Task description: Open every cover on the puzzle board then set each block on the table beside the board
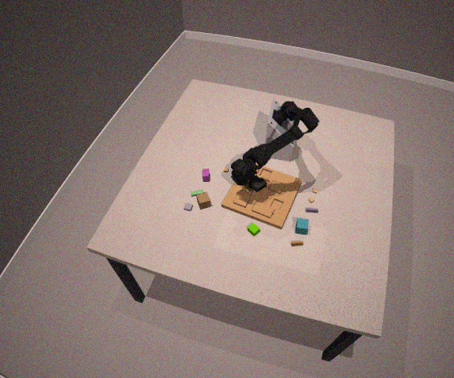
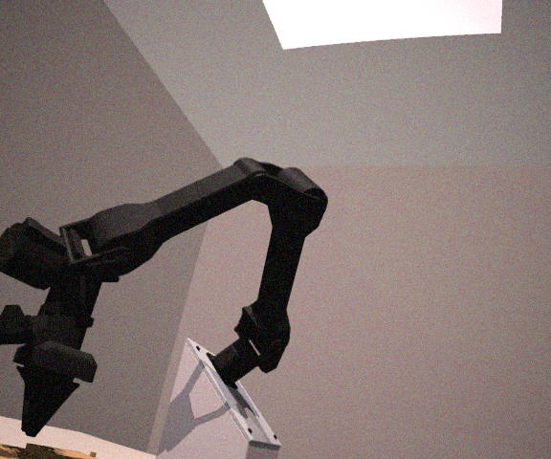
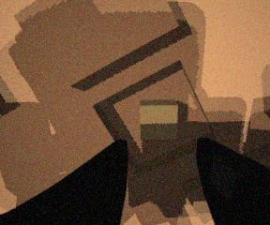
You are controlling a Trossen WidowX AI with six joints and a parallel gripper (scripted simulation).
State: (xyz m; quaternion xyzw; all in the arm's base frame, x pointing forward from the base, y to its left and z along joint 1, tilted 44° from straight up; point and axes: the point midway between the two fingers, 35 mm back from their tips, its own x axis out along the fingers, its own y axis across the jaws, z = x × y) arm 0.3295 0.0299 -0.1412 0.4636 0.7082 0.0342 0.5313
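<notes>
The tan puzzle board lies 6 cm to the left of my gripper tip and 3 cm below it. From my gripper tip the other things lie so: magenta block 4 cm behind, 22 cm to the right, 3 cm below; then brown cube 11 cm ahead, 18 cm to the right, 2 cm below; then bright green cube 20 cm ahead, 7 cm to the left, 4 cm below.
</notes>
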